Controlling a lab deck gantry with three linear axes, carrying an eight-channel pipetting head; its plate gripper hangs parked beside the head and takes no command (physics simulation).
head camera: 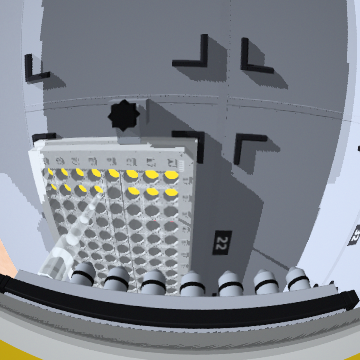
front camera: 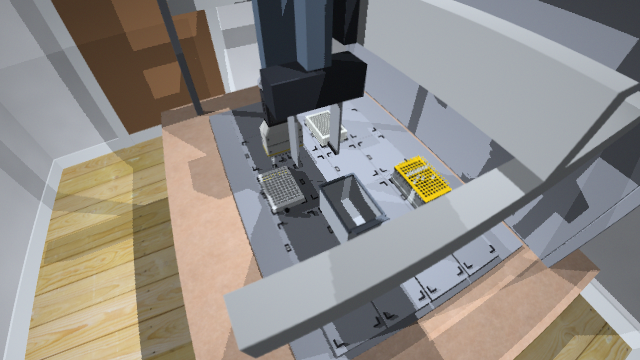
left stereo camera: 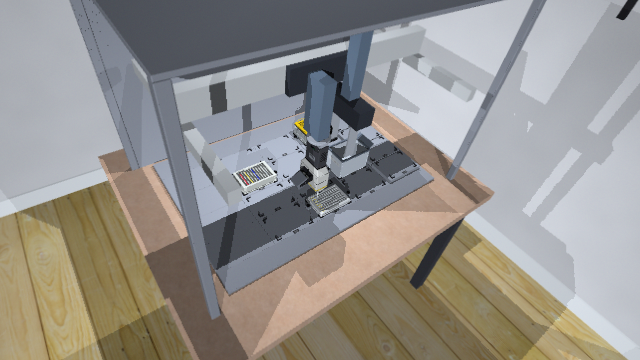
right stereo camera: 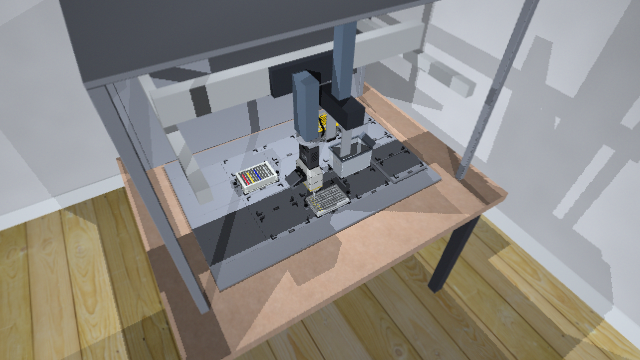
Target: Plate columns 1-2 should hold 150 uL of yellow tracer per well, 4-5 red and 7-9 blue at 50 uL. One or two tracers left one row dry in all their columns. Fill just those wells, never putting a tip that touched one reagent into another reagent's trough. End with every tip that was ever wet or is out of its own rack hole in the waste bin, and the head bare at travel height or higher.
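Observation:
The white plate (front camera: 289, 206) (head camera: 112, 150) (left stereo camera: 335, 208) lies under the pipetting head (front camera: 281, 137) (left stereo camera: 320, 177) (right stereo camera: 313, 177). In the head view, all visible wells of column 1 are yellow; in column 2 the fourth well, D2 (head camera: 114, 192), looks dry between yellow ones. Red and blue are too faint to tell. One clear tip (head camera: 79, 227) hangs from the end channel, its point near that well, with no colour seen inside; the other nozzles (head camera: 192, 284) are bare. The parked plate gripper (front camera: 315, 157) is open and empty. The trough block (left stereo camera: 255, 176) (right stereo camera: 256, 177) shows red, yellow and blue strips.
The grey waste bin (front camera: 331, 212) (left stereo camera: 351, 166) (right stereo camera: 354, 165) stands beside the plate. The yellow tip rack (front camera: 424, 180) (left stereo camera: 300, 126) stands at the back of the deck. Black corner brackets (head camera: 205, 50) and a black star knob (head camera: 124, 115) stand near the plate.

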